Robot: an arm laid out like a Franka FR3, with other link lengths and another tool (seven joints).
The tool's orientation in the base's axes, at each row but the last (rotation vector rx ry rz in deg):
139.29, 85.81, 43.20
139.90, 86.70, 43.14
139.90, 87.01, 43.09
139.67, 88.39, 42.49
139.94, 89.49, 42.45
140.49, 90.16, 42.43
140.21, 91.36, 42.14
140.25, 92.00, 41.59
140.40, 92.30, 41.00
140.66, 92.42, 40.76
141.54, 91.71, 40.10
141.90, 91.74, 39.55
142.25, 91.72, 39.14
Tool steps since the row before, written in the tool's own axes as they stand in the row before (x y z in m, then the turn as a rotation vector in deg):
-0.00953, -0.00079, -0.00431, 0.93, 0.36, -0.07
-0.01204, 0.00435, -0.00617, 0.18, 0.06, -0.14
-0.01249, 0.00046, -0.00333, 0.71, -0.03, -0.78
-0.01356, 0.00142, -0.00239, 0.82, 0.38, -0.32
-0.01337, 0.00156, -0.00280, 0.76, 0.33, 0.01
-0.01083, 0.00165, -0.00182, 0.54, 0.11, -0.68
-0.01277, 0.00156, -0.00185, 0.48, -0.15, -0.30
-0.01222, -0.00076, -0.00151, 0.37, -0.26, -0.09
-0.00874, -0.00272, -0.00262, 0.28, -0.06, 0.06
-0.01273, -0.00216, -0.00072, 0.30, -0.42, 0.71
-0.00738, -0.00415, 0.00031, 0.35, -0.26, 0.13
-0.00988, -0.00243, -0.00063, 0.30, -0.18, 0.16
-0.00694, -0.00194, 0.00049, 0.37, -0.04, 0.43
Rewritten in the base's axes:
-0.00626, -0.00841, 0.00029, 0.58, 0.64, 0.51
-0.00396, -0.01329, 0.00309, 0.04, 0.11, 0.20
-0.00573, -0.01155, -0.00104, -0.16, 0.54, 0.89
-0.00469, -0.01291, -0.00173, 0.43, 0.51, 0.69
-0.00457, -0.01290, -0.00132, 0.53, 0.53, 0.36
-0.00312, -0.01057, -0.00138, -0.05, 0.33, 0.81
-0.00370, -0.01230, -0.00199, -0.11, 0.45, 0.36
-0.00523, -0.01079, -0.00289, -0.14, 0.43, 0.11
-0.00625, -0.00704, -0.00143, 0.07, 0.28, 0.02
-0.00622, -0.01055, -0.00416, 0.06, 0.56, -0.68
-0.00580, -0.00470, -0.00401, -0.04, 0.44, -0.09
-0.00566, -0.00780, -0.00333, 0.02, 0.37, -0.11
-0.00380, -0.00523, -0.00322, 0.28, 0.41, -0.28

